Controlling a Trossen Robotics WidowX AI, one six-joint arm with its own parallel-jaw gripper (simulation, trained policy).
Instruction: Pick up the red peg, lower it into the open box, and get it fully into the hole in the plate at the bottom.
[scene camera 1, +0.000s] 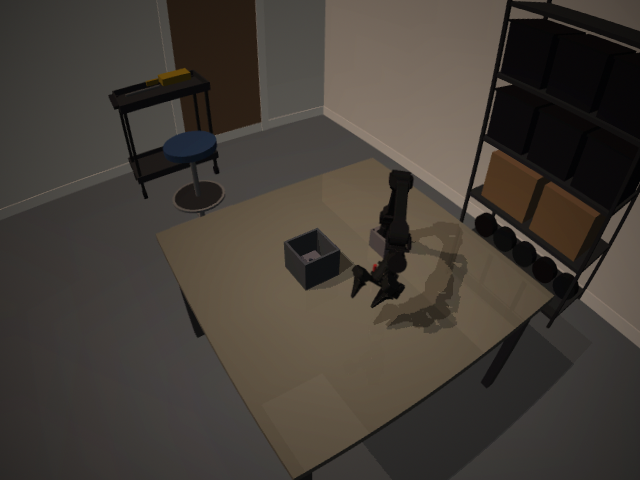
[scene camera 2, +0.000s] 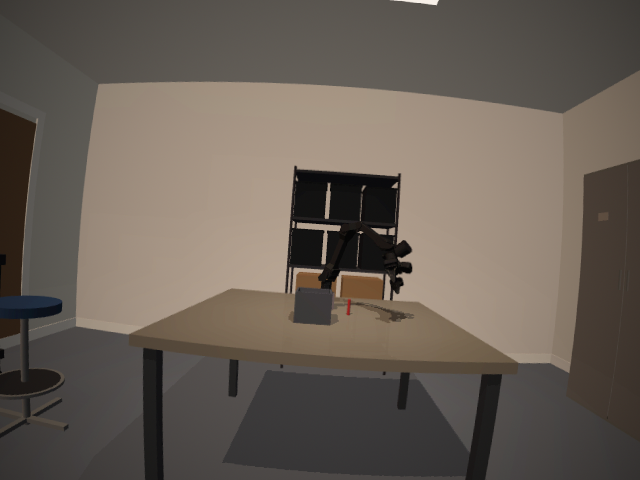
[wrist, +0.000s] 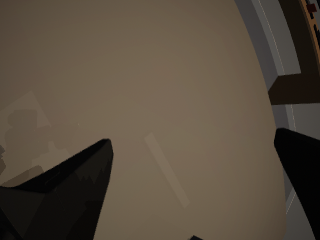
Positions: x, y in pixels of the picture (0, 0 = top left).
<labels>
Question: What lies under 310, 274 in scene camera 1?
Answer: A dark grey box.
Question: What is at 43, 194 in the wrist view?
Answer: My gripper.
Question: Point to my gripper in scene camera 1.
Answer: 361, 302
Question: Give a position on a dark grey box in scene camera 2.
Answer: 312, 306
</labels>
